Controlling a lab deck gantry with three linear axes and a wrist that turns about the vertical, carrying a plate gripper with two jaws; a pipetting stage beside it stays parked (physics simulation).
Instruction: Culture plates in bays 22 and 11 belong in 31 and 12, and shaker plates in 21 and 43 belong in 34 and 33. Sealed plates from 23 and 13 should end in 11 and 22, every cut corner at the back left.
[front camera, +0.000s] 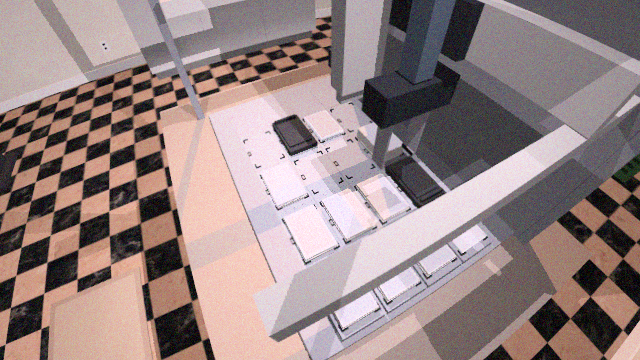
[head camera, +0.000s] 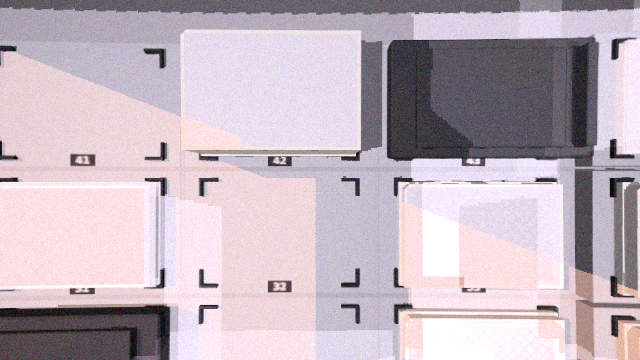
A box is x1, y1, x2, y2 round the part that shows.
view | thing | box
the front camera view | gripper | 362, 61, 460, 169
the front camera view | tall pale block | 356, 122, 402, 161
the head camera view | tall pale block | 180, 29, 360, 156
